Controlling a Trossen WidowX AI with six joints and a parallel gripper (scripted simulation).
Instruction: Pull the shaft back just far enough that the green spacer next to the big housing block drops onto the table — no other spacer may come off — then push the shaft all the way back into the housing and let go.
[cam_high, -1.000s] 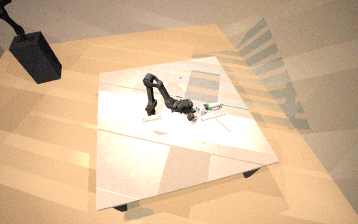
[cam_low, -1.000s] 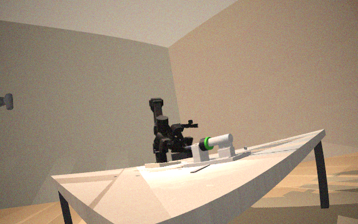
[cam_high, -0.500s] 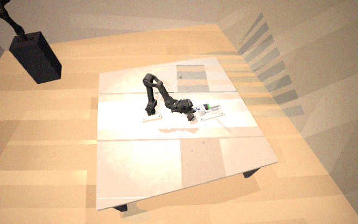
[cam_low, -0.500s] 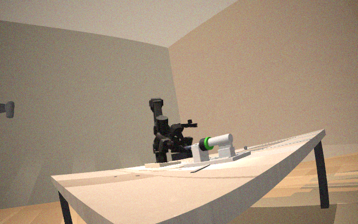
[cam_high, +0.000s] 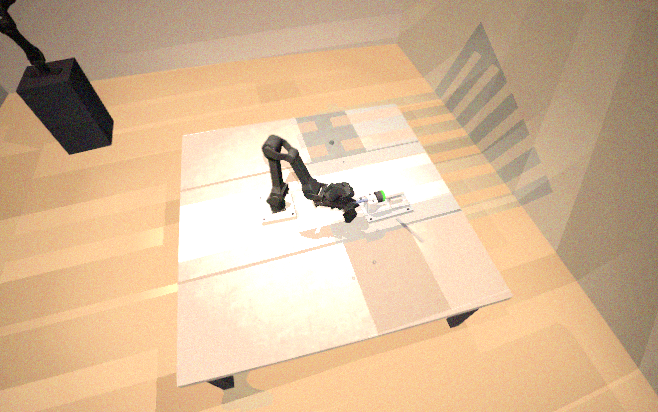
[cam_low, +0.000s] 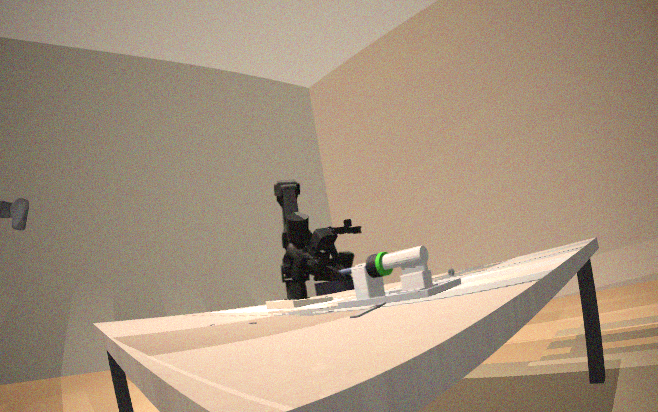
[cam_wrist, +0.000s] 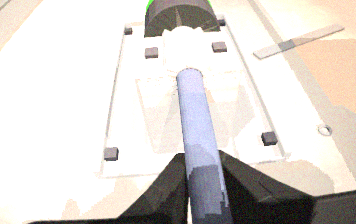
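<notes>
My gripper tip is now 40 mm short of the pale blue-grey shaft and 20 mm below it. The rest, counted from my gripper tip: thin flat strip: 180 mm ahead, 170 mm to the right, 60 mm below; then black spacer: 80 mm ahead, 20 mm above; then green spacer: 110 mm ahead, 20 mm above.
</notes>
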